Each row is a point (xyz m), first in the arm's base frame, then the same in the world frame.
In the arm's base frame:
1: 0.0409 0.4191 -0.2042
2: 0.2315 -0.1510 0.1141
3: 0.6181 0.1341 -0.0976
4: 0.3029 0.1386 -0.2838
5: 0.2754 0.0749 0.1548
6: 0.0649 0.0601 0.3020
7: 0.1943 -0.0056 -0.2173
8: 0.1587 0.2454 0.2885
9: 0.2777 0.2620 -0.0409
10: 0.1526 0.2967 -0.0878
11: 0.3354 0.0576 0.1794
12: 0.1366 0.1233 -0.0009
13: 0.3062 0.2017 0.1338
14: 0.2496 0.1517 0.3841
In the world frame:
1: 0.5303 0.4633 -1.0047
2: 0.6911 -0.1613 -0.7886
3: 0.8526 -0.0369 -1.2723
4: 0.5319 0.1097 -1.1739
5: 0.8210 0.0236 -0.8481
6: 0.8029 0.0812 -0.5980
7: 0.4707 0.0157 -1.0177
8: 0.9083 0.2139 -0.7187
9: 0.7382 0.2108 -1.0254
10: 0.6418 0.2966 -0.9765
11: 0.8686 -0.0183 -0.8700
12: 0.6402 0.1371 -0.8650
13: 0.8649 0.1289 -0.9149
14: 1.0016 0.0836 -0.6967

